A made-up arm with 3 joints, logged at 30 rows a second.
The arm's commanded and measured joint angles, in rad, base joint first. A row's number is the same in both.
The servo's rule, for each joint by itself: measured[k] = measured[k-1] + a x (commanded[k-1-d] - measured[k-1]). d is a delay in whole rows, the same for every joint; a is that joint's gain. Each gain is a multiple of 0.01, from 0.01 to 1. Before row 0 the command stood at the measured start. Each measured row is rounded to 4 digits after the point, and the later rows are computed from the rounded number. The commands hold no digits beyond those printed.
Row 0, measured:
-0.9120, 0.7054, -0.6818
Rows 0 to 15, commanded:
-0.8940, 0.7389, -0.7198
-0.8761, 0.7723, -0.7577
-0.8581, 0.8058, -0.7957
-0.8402, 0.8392, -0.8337
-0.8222, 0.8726, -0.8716
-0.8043, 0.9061, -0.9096
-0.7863, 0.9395, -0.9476
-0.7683, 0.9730, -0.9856
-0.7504, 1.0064, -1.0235
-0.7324, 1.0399, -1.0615
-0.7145, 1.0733, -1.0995
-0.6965, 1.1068, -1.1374
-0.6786, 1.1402, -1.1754
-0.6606, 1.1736, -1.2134
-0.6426, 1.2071, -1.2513
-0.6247, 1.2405, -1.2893
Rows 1 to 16, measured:
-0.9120, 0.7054, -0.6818
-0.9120, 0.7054, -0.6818
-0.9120, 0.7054, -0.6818
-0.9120, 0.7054, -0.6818
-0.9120, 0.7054, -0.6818
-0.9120, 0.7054, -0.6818
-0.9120, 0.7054, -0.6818
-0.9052, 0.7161, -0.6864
-0.8941, 0.7341, -0.6950
-0.8804, 0.7570, -0.7071
-0.8651, 0.7833, -0.7223
-0.8488, 0.8119, -0.7402
-0.8319, 0.8420, -0.7605
-0.8146, 0.8732, -0.7830
-0.7970, 0.9051, -0.8073
-0.7793, 0.9375, -0.8332
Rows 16 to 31, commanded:
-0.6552, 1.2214, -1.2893
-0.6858, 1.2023, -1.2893
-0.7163, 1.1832, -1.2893
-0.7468, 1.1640, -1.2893
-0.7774, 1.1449, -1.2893
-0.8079, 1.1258, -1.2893
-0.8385, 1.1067, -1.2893
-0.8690, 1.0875, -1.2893
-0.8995, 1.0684, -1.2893
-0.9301, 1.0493, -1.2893
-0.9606, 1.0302, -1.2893
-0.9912, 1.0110, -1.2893
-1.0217, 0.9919, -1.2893
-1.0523, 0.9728, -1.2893
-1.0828, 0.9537, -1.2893
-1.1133, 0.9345, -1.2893
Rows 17 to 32, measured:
-0.7615, 0.9703, -0.8606
-0.7436, 1.0033, -0.8893
-0.7257, 1.0364, -0.9191
-0.7078, 1.0696, -0.9499
-0.6899, 1.1029, -0.9815
-0.6719, 1.1362, -1.0139
-0.6540, 1.1696, -1.0469
-0.6545, 1.1862, -1.0760
-0.6664, 1.1914, -1.1016
-0.6854, 1.1888, -1.1241
-0.7087, 1.1809, -1.1439
-0.7348, 1.1694, -1.1613
-0.7626, 1.1554, -1.1767
-0.7914, 1.1398, -1.1902
-0.8209, 1.1231, -1.2021
-0.8508, 1.1056, -1.2126

